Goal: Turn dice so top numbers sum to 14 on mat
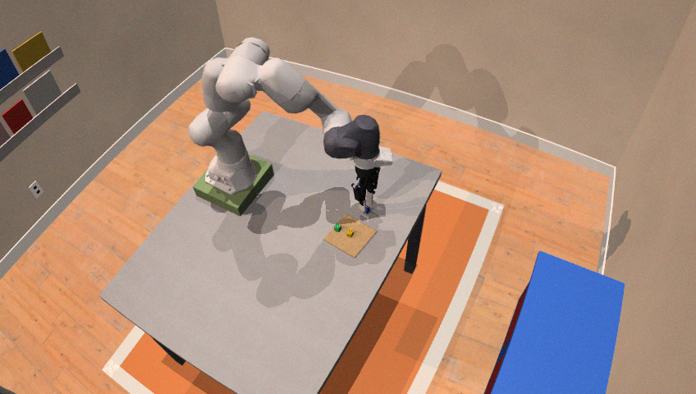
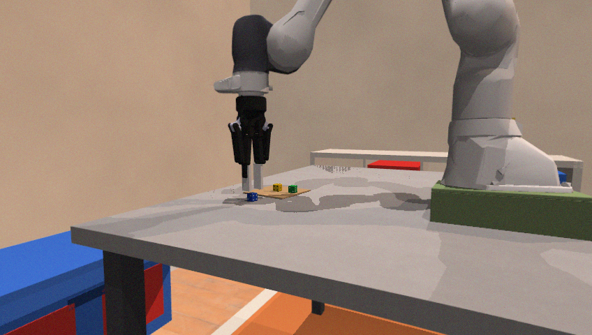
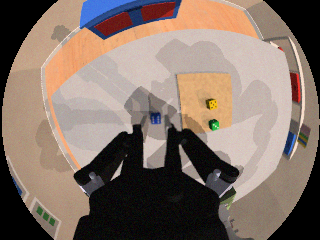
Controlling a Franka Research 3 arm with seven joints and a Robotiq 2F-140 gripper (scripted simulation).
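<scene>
My hand is 5 cm above the blue die. Round my hand: tan mat: 13 cm to the right, 6 cm below, 2 cm behind; yellow die: 13 cm to the right, 5 cm below, 2 cm behind; green die: 12 cm to the right, 7 cm behind, 5 cm below.
</scene>
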